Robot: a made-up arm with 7 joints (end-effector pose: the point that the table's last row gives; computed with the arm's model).
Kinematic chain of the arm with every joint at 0, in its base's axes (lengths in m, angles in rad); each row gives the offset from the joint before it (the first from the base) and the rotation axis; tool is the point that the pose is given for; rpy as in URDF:
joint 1: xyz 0 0 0.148 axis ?
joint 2: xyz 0 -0.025 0.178 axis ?
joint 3: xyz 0 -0.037 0.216 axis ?
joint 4: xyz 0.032 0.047 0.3 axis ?
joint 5: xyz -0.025 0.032 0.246 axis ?
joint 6: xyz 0 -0.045 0.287 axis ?
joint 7: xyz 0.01 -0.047 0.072 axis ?
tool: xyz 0 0 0 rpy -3.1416 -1.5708 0
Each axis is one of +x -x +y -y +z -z.
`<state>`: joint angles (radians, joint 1 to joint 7).
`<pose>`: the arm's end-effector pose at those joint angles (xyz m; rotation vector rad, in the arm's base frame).
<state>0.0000 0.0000 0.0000 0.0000 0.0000 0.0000 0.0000</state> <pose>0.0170 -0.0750 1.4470 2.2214 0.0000 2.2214</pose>
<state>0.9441 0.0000 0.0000 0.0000 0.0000 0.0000 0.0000</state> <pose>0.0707 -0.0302 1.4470 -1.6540 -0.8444 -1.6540</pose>
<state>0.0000 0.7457 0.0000 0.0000 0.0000 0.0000 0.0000</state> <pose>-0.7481 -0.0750 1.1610 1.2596 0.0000 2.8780</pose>
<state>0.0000 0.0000 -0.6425 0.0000 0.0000 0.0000 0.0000</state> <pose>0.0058 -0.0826 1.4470 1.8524 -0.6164 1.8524</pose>
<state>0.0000 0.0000 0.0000 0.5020 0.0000 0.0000 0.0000</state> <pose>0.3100 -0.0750 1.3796 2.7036 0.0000 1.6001</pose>
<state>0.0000 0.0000 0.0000 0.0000 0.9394 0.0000 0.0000</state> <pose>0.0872 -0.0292 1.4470 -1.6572 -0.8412 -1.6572</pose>
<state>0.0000 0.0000 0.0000 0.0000 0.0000 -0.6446 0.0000</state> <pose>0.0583 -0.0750 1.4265 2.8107 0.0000 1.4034</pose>
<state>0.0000 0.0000 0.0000 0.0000 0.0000 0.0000 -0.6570</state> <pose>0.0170 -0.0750 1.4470 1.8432 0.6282 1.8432</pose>
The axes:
joint 1: +z
joint 2: -y
joint 3: +z
joint 4: +y
joint 5: +z
joint 6: -y
joint 7: +x

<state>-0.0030 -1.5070 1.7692 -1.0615 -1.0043 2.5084 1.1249</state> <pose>0.6354 -0.5205 0.3487 0.4026 1.3794 -2.5215</pose>
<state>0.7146 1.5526 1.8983 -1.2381 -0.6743 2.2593 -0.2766</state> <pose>-0.0696 -0.7619 0.4466 0.9970 1.3317 0.0066</pose>
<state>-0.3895 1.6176 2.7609 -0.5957 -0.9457 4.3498 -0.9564</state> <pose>-0.8944 0.2066 0.5714 0.7636 1.8252 -0.1844</pose>
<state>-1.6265 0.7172 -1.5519 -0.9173 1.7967 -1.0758 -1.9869</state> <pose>0.3480 0.4498 1.1046 1.9013 0.5042 -1.4161</pose>
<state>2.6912 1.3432 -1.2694 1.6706 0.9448 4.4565 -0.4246</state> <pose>0.5190 0.3493 0.6371 1.0458 -1.9911 1.2437</pose>
